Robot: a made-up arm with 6 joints.
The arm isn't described. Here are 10 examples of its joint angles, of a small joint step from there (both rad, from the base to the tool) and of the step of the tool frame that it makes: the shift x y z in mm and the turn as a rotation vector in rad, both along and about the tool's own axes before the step.
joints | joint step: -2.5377 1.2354 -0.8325 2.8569 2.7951 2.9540 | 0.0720 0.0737 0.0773 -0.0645 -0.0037 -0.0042
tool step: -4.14 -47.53 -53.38 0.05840 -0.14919 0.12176
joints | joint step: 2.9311 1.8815 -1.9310 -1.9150 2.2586 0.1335 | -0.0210 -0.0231 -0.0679 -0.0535 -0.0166 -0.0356
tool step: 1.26 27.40 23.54 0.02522 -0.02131 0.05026
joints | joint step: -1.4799 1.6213 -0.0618 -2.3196 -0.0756 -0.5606 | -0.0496 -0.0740 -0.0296 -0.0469 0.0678 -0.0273
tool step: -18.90 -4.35 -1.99 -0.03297 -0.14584 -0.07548
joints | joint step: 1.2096 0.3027 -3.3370 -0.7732 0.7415 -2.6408 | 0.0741 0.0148 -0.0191 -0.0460 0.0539 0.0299
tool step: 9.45 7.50 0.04 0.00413 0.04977 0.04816
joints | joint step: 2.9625 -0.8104 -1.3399 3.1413 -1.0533 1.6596 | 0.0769 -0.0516 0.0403 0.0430 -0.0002 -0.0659
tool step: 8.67 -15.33 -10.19 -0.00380 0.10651 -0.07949
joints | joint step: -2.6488 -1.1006 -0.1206 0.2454 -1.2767 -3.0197 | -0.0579 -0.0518 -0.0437 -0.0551 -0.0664 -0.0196
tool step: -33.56 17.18 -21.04 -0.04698 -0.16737 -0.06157
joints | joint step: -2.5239 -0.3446 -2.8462 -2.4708 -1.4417 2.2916 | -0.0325 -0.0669 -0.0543 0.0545 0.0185 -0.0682
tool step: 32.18 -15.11 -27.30 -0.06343 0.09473 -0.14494
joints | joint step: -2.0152 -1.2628 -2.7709 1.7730 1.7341 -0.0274 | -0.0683 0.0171 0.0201 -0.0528 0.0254 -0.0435
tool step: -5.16 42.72 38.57 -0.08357 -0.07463 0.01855
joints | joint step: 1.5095 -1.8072 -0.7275 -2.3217 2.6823 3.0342 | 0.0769 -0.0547 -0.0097 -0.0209 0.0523 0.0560
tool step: -0.03 26.87 31.21 -0.09181 0.05932 0.04797
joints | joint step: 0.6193 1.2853 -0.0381 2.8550 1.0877 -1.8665 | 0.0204 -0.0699 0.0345 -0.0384 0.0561 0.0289
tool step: -2.83 -13.39 -6.90 0.08849 -0.00346 -0.01705
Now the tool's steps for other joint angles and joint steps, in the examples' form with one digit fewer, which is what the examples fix.
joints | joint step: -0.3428 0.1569 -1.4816 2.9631 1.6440 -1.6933 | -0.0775 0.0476 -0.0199 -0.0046 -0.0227 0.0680
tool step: 34.4 29.3 -23.1 -0.0641 0.0054 -0.0015
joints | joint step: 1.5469 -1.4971 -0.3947 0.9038 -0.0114 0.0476 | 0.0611 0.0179 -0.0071 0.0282 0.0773 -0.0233
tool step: -12.1 4.0 18.1 0.0233 -0.1309 0.0232
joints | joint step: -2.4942 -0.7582 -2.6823 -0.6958 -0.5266 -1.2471 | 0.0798 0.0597 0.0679 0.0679 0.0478 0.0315
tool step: -26.0 -74.2 -2.7 0.1460 -0.0667 0.1897
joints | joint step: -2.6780 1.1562 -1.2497 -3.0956 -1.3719 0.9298 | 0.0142 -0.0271 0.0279 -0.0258 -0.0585 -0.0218
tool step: 10.4 -15.0 -7.2 0.0709 0.0049 -0.0298
